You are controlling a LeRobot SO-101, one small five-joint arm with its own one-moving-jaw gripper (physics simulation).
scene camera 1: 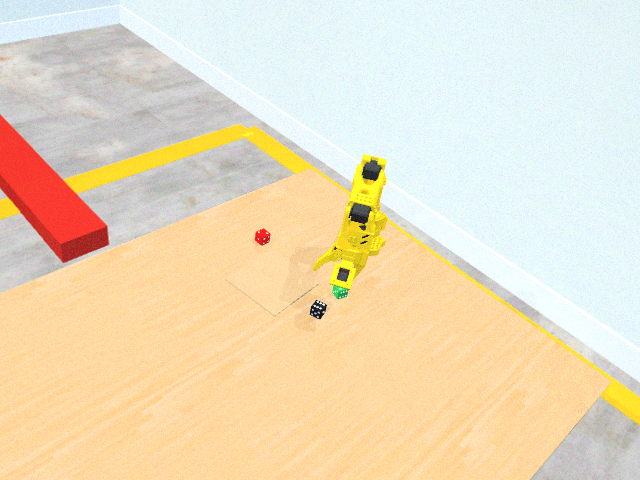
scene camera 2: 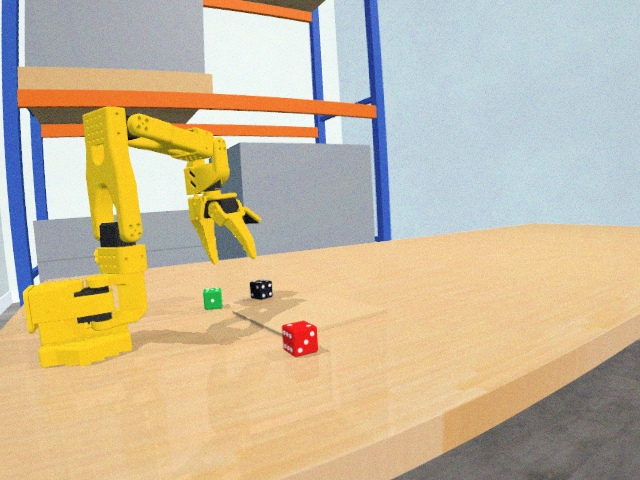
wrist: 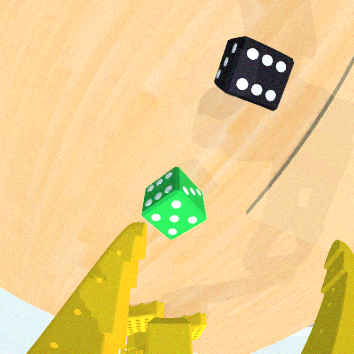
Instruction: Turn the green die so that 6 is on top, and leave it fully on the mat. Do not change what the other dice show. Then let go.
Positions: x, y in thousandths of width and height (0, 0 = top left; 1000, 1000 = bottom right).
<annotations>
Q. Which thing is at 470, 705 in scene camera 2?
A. A red die.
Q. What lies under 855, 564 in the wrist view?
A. A wood-coloured mat.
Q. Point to a wood-coloured mat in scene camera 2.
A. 507, 649
</annotations>
